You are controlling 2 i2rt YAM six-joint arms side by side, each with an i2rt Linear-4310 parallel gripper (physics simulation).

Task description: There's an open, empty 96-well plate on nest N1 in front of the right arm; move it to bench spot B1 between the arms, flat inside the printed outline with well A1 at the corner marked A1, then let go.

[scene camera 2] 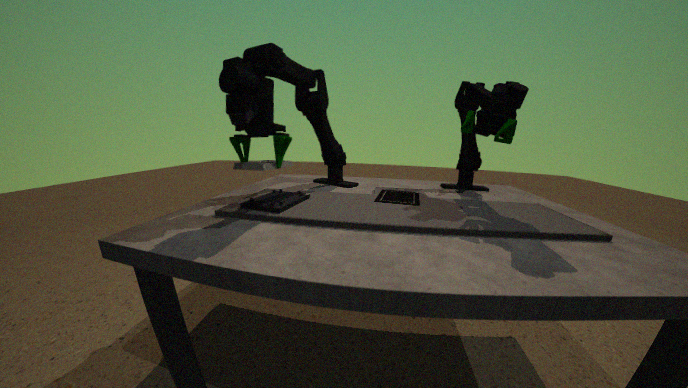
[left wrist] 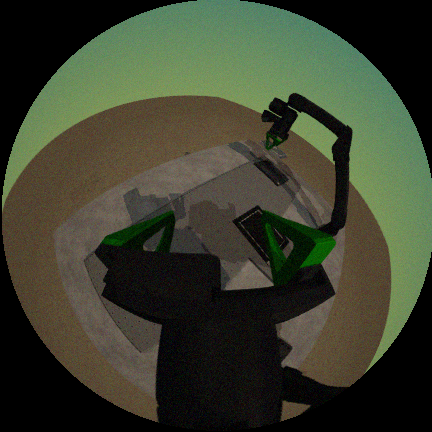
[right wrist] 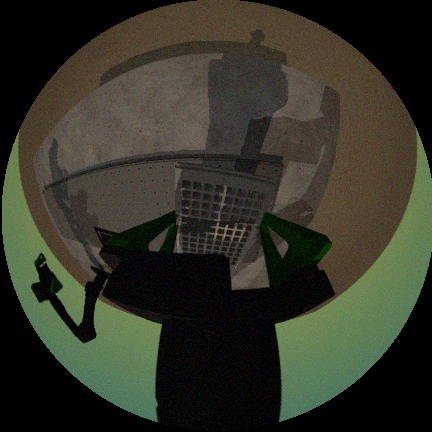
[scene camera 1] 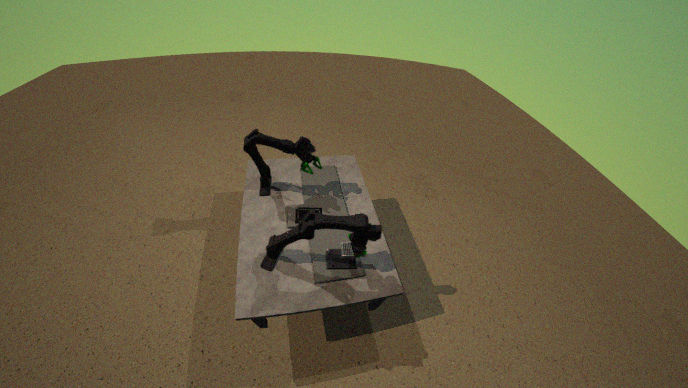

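Pixels of known places: left gripper, fingertip midpoint: (scene camera 2: 477, 134) (left wrist: 217, 214) (right wrist: 46, 264) (scene camera 1: 317, 171); right gripper, fingertip midpoint: (left wrist: 269, 147) (right wrist: 217, 214) (scene camera 1: 355, 250); left arm's base, origin of the base link: (scene camera 2: 464, 188) (right wrist: 103, 272) (scene camera 1: 265, 185); right arm's base, origin of the base link: (scene camera 2: 335, 183) (scene camera 1: 273, 254).
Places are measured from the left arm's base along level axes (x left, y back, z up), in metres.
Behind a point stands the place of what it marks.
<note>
The 96-well plate (scene camera 1: 346, 249) {x -0.628, y -0.476, z 0.127 m} (scene camera 2: 256, 166) {x -0.613, y -0.576, z 0.125 m} (right wrist: 200, 196) {x -0.614, y -0.553, z 0.130 m} is a pale grid. My right gripper (scene camera 1: 356, 245) {x -0.630, y -0.527, z 0.115 m} (scene camera 2: 261, 163) {x -0.630, y -0.527, z 0.115 m} (right wrist: 217, 214) {x -0.630, y -0.527, z 0.115 m} is shut on it and holds it in the air above nest N1 (scene camera 1: 341, 263) {x -0.661, y -0.454, z 0.025 m} (scene camera 2: 275, 201) {x -0.617, y -0.490, z 0.025 m} (left wrist: 271, 172) {x -0.606, y -0.449, z 0.025 m}, a dark block. Bench spot B1 (scene camera 1: 301, 214) {x -0.292, y -0.252, z 0.015 m} (scene camera 2: 397, 197) {x -0.305, y -0.315, z 0.015 m} (left wrist: 250, 225) {x -0.282, y -0.340, z 0.015 m} is a dark pad with a pale printed outline; the right arm partly covers it in scene camera 1. Its A1 mark is not readable. My left gripper (scene camera 1: 312, 167) {x -0.103, y -0.365, z 0.214 m} (scene camera 2: 487, 129) {x -0.103, y -0.365, z 0.214 m} (left wrist: 217, 214) {x -0.103, y -0.365, z 0.214 m} (right wrist: 46, 264) {x -0.103, y -0.365, z 0.214 m} is open and empty, raised above the far end of the table in scene camera 1.
A long grey perforated board (scene camera 1: 325, 175) {x 0.067, y -0.451, z 0.013 m} (scene camera 2: 550, 215) {x 0.120, y -0.403, z 0.013 m} (right wrist: 150, 192) {x -0.499, y -0.503, z 0.013 m} lies on the table (scene camera 1: 260, 295) {x -0.794, y -0.006, z 0.000 m} (scene camera 2: 350, 265) {x -0.383, y -0.709, z 0.000 m}. The nest stands at one end of it. The right arm (scene camera 1: 330, 221) {x -0.623, y -0.369, z 0.395 m} (scene camera 2: 320, 117) {x -0.565, y -0.264, z 0.255 m} (left wrist: 342, 175) {x -0.558, y -0.216, z 0.248 m} reaches over the middle of the table in scene camera 1. Shadows fall across the board.
</note>
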